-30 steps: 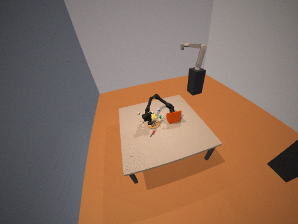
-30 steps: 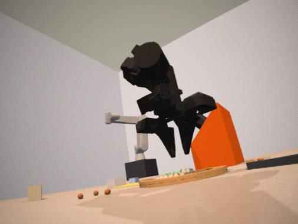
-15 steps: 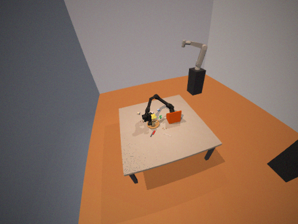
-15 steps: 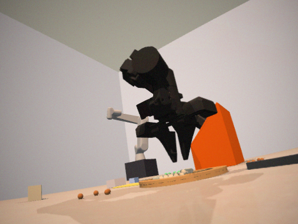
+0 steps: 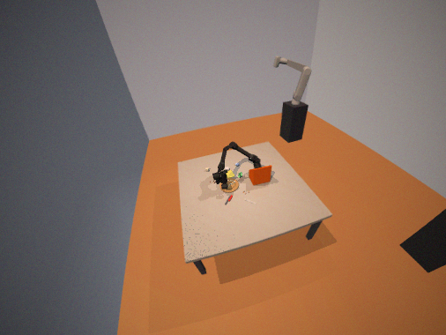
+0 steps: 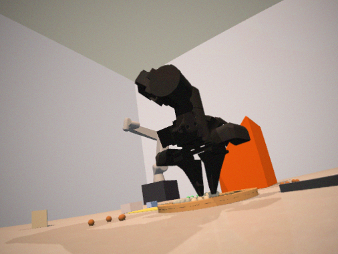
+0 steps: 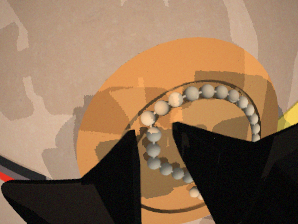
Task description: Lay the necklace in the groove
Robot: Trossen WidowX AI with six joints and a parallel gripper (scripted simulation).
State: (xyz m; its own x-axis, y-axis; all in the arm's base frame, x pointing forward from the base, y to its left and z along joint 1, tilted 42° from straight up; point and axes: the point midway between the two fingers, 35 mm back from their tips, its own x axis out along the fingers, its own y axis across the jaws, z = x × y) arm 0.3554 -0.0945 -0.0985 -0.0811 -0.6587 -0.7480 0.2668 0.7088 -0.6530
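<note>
Now: gripper tip 50 mm past the round wooden bead board, 20 mm to the left of it and 10 mm above it. Round my gripper tip: tan cube 120 mm ahead, 350 mm to the right; then yellow flat piece 110 mm behind, 190 mm to the right, 20 mm below; then red-handled tool 10 mm ahead, 160 mm to the left, 10 mm below.
</note>
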